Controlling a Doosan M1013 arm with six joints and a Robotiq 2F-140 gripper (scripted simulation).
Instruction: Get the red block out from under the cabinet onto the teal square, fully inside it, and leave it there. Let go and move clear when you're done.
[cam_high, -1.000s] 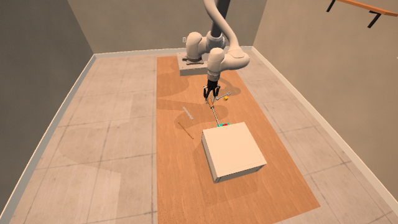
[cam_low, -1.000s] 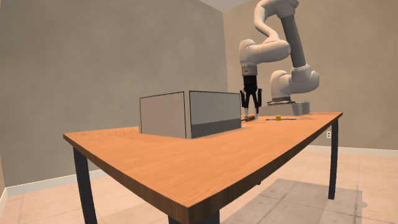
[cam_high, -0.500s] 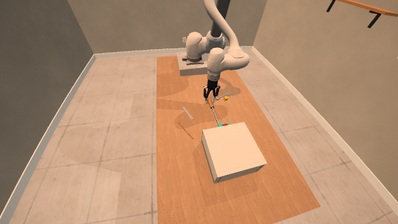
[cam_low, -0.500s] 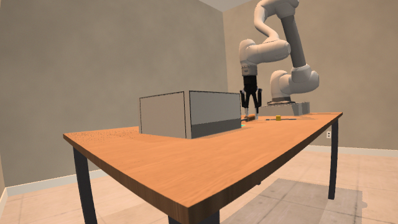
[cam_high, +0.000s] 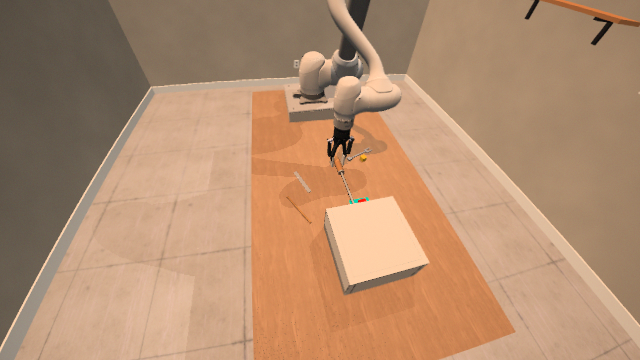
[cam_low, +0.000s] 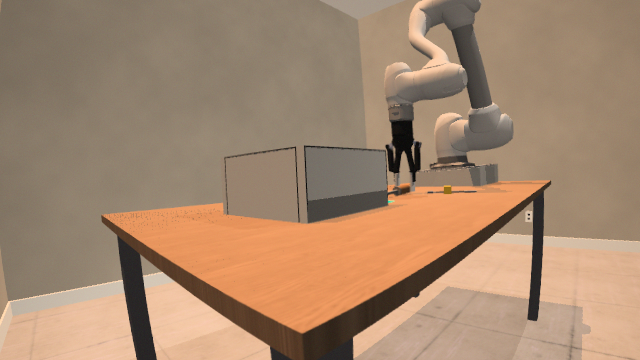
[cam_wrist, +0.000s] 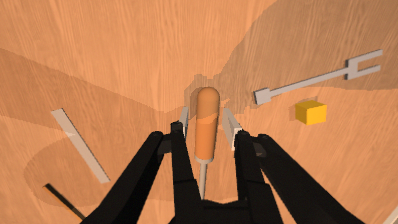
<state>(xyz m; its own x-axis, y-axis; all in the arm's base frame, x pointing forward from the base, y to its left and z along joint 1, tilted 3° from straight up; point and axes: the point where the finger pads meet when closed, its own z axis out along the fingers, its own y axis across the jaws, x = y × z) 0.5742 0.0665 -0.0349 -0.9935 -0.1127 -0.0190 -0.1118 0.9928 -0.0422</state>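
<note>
Right now the screwdriver is 130 mm ahead of my hand, 50 mm to the left of it and 30 mm below it. Round my hand: flat grey strip: 90 mm ahead, 190 mm to the right, 40 mm below; then grey forked wrench: 70 mm behind, 140 mm to the left, 40 mm below; then yellow cube: 30 mm behind, 150 mm to the left, 30 mm below.
</note>
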